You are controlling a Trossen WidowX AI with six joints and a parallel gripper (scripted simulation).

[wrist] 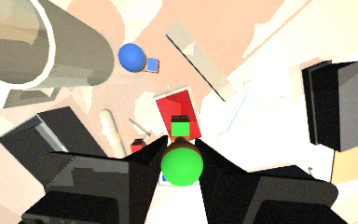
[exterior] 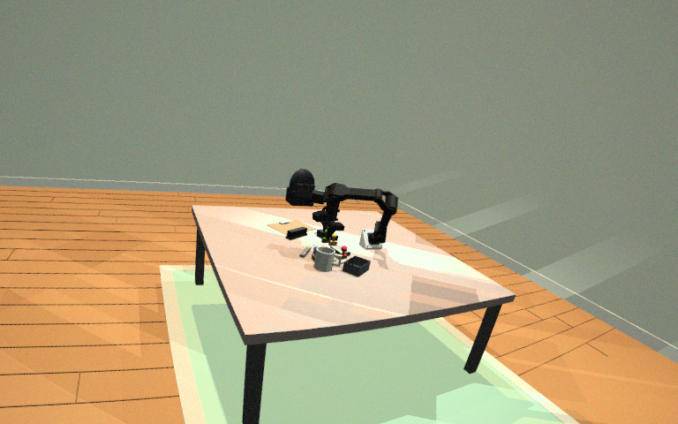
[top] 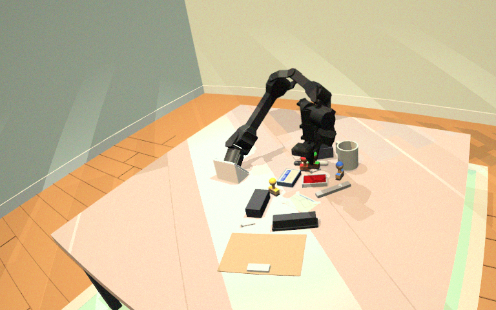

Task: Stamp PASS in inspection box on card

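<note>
Right now my gripper tip is 10 mm short of the cream card, 120 mm to the left of it and 80 mm above it. The rest, counted from my gripper tip: green-knobbed stamp (right at my gripper tip); red-knobbed stamp (70 mm behind, 60 mm to the left, 60 mm below); red ink pad (80 mm below).
</note>
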